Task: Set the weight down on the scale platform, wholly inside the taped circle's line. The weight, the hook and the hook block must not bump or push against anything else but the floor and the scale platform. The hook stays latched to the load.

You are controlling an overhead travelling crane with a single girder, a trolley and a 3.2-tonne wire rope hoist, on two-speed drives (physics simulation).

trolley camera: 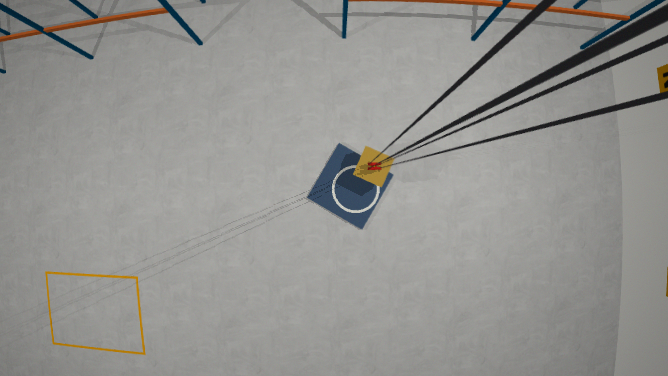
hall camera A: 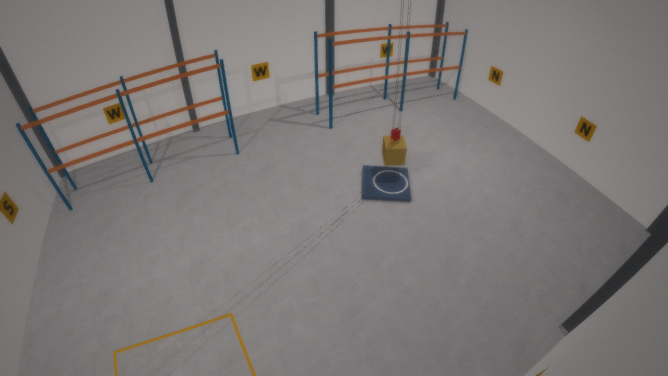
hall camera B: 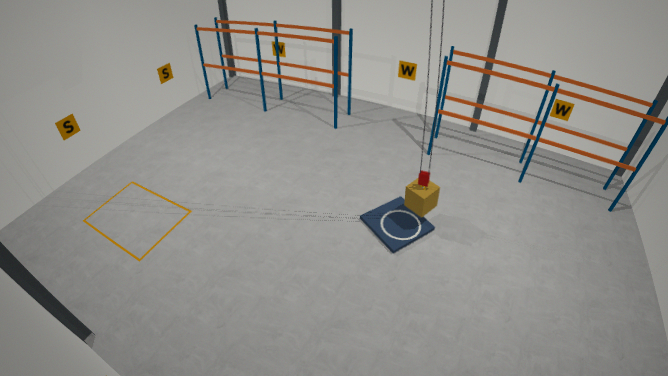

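The yellow weight (hall camera A: 394,154) (hall camera B: 421,202) (trolley camera: 378,179) hangs level in the air under the red hook block (hall camera A: 395,134) (hall camera B: 424,178) (trolley camera: 374,166). My hook (hall camera B: 424,187) is small in view and latched to the weight's top. The dark blue scale platform (hall camera A: 404,196) (hall camera B: 393,246) (trolley camera: 361,221) lies on the floor, with the white taped circle (hall camera A: 373,181) (hall camera B: 381,224) (trolley camera: 333,189) on it. In the trolley view the weight overlaps the platform's upper right edge and hides the circle's upper right part. The weight's shadow falls partly inside the circle.
One blue and orange rack (hall camera A: 134,136) (hall camera B: 335,105) stands along the W wall toward the S side, another rack (hall camera A: 330,85) (hall camera B: 539,132) (trolley camera: 345,20) toward the N side. A yellow rectangle (hall camera A: 172,333) (hall camera B: 161,197) (trolley camera: 92,275) is marked on the floor, apart from the platform.
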